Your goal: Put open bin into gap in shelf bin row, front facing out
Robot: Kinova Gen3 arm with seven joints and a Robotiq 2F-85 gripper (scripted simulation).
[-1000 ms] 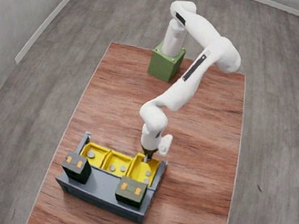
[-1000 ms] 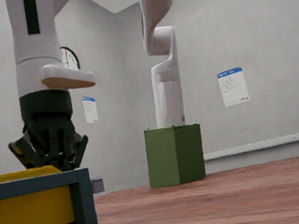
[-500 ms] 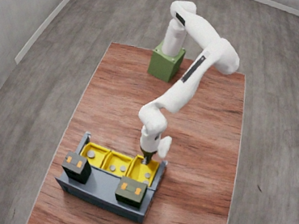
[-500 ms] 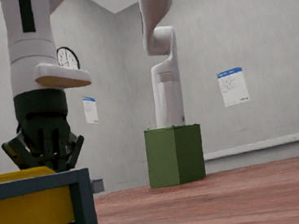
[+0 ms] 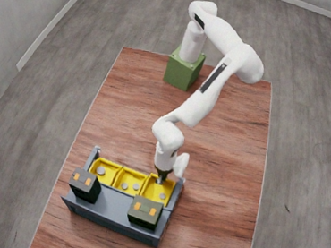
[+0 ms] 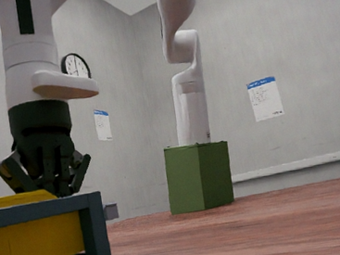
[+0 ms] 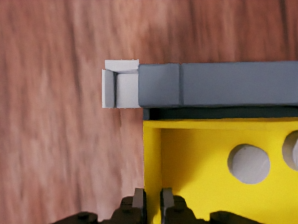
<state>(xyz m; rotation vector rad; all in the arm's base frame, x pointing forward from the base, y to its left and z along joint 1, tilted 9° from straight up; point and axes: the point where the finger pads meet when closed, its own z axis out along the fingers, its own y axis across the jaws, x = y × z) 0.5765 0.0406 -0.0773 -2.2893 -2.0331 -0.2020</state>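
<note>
Right now my hand is 10 cm short of the grey disc part, 3 cm above it and 2 cm to the right of it. From my hand the other things lie so: grey shelf: 13 cm to the right, 11 cm ahead.
</note>
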